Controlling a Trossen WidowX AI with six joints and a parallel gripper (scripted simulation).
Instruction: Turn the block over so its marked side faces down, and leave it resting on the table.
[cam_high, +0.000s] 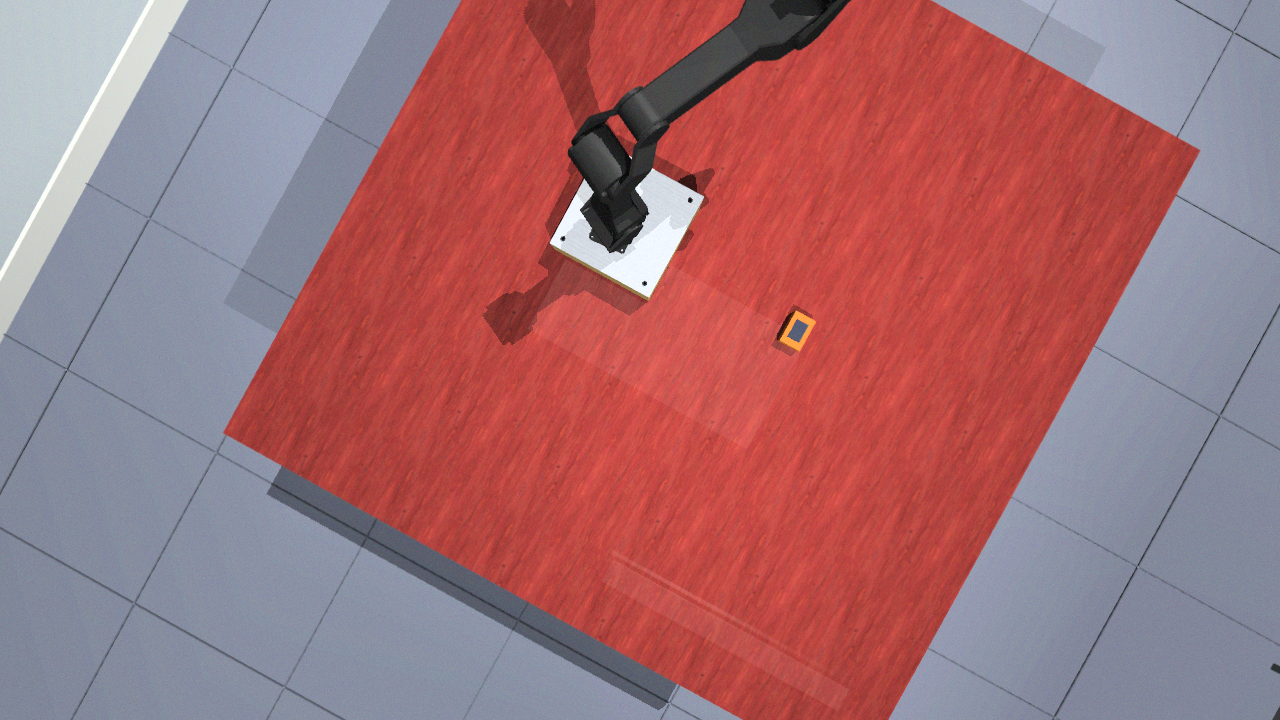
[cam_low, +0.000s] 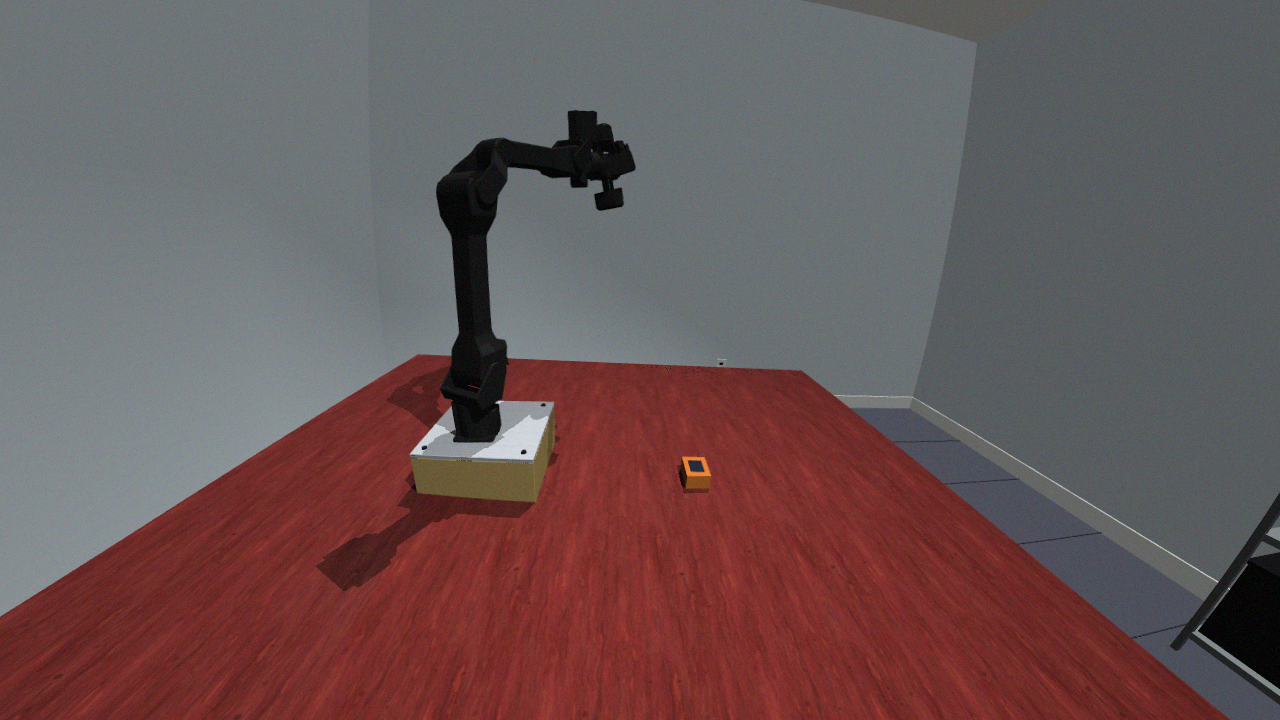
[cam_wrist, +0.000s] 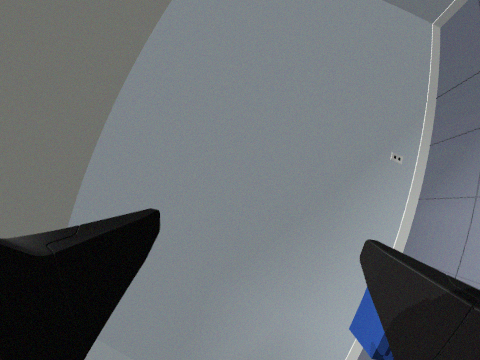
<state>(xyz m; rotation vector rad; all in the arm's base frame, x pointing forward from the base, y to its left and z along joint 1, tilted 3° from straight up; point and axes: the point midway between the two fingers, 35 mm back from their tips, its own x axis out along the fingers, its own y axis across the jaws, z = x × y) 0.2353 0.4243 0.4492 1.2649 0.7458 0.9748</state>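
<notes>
My gripper tip is now 130 mm short of the orange block, 460 mm to the left of it and 540 mm above it.
</notes>
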